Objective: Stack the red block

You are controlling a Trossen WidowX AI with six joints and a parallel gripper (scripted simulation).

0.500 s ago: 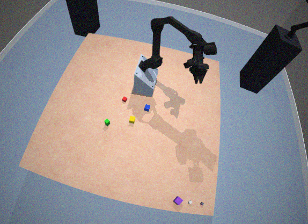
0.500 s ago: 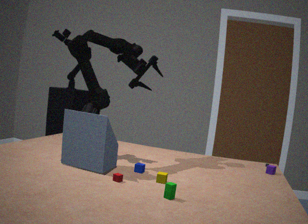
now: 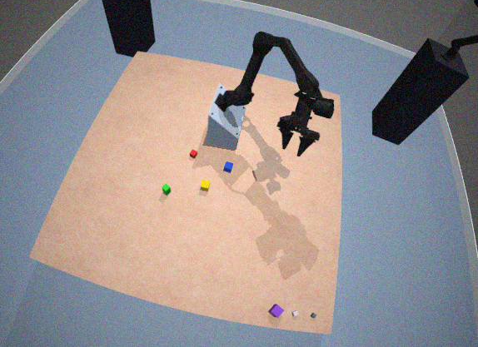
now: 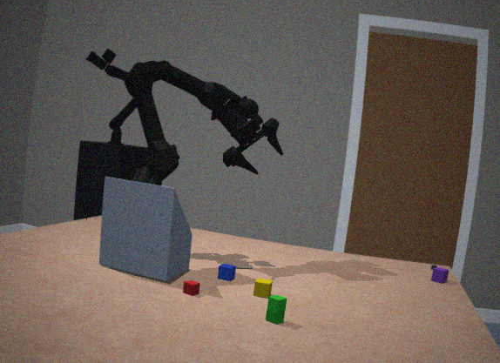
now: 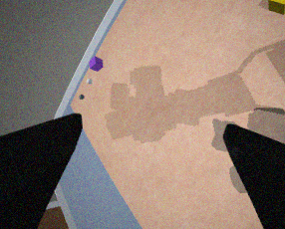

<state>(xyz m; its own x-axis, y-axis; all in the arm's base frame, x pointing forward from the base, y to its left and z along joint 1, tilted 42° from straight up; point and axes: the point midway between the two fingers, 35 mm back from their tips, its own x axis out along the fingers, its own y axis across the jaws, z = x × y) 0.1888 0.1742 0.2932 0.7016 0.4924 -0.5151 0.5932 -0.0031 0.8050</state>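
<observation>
My gripper tip is 39 cm to the left of the red block, 28 cm above it and 1 cm past it. The rest, counted from my gripper tip: purple cube (53 cm ahead, 27 cm below, 15 cm to the left); blue cube (27 cm below, 21 cm to the right, 1 cm behind); yellow cube (28 cm to the right, 27 cm below, 11 cm ahead).
</observation>
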